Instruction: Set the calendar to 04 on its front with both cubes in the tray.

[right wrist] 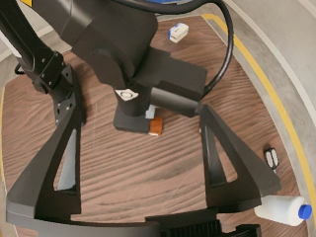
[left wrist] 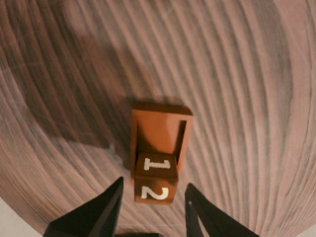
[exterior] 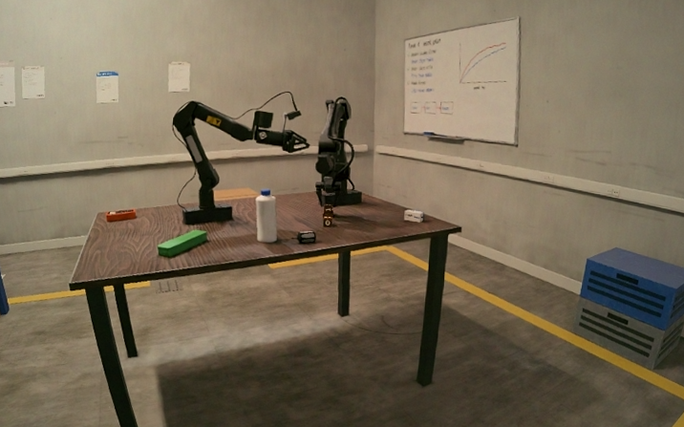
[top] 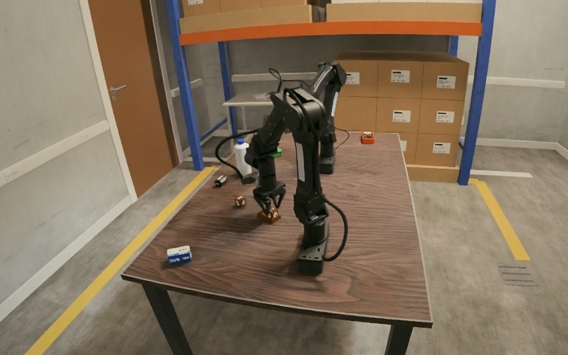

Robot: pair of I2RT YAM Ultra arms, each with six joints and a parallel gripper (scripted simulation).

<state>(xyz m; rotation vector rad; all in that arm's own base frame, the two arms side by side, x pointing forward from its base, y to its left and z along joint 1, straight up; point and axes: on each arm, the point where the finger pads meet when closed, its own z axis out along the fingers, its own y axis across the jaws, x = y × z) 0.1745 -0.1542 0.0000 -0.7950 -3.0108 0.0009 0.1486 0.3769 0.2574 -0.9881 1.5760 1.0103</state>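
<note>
Now: left hand 2 cm short of the brown calendar tray, 1 cm to the left of it and 3 cm above it. Round my left hand: black item 29 cm ahead, 26 cm to the right, 2 cm below.
</note>
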